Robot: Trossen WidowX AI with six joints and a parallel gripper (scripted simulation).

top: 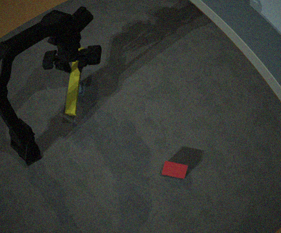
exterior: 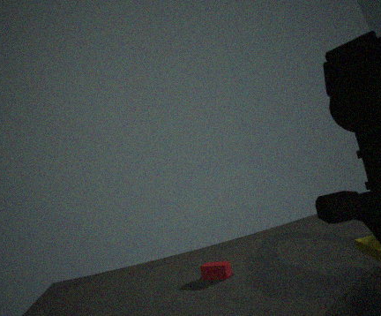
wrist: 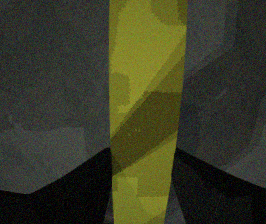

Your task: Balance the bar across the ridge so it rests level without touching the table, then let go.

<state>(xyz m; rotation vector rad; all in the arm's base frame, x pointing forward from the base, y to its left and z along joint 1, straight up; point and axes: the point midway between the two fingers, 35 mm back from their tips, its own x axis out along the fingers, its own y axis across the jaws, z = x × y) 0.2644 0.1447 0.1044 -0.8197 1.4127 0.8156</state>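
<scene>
Right now the yellow bar is 1 cm behind my gripper tip and 2 cm to the right of it. Also, from my gripper tip: red block 11 cm ahead, 41 cm to the right, 5 cm below.
</scene>
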